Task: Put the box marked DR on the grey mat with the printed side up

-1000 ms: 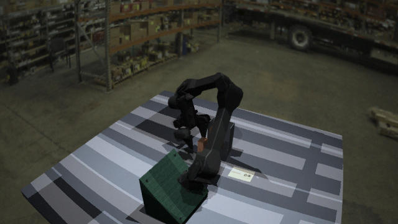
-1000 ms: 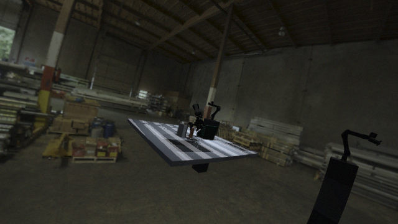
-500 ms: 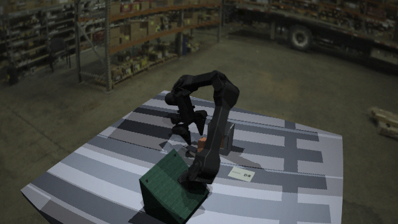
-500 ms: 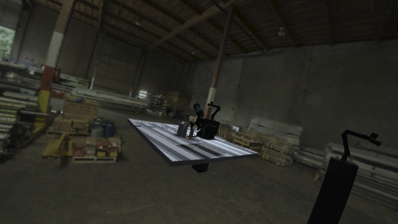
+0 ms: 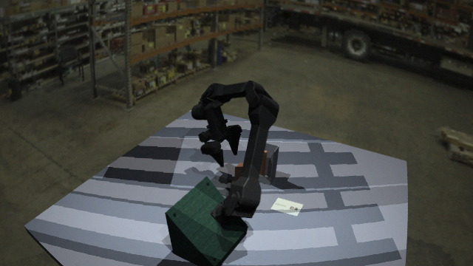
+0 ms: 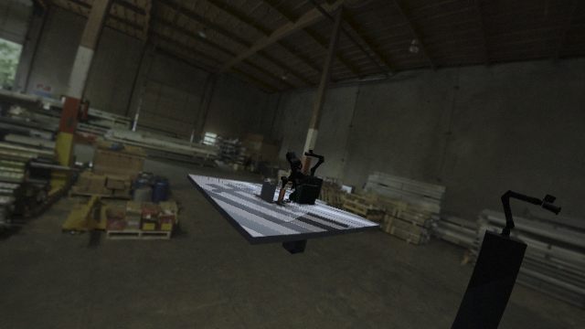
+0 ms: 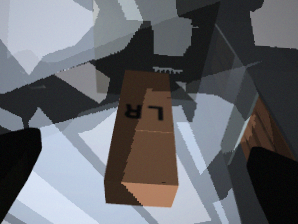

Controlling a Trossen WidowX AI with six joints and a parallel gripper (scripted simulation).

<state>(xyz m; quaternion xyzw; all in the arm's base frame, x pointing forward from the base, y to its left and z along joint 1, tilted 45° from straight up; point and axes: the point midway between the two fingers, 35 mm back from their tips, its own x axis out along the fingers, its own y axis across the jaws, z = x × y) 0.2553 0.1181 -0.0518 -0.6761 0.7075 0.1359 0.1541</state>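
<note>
My gripper tip is now 120 mm above the grey mat and 10 mm to the right of it. Round my gripper tip: white card: 240 mm to the right, 130 mm below, 10 mm behind.
</note>
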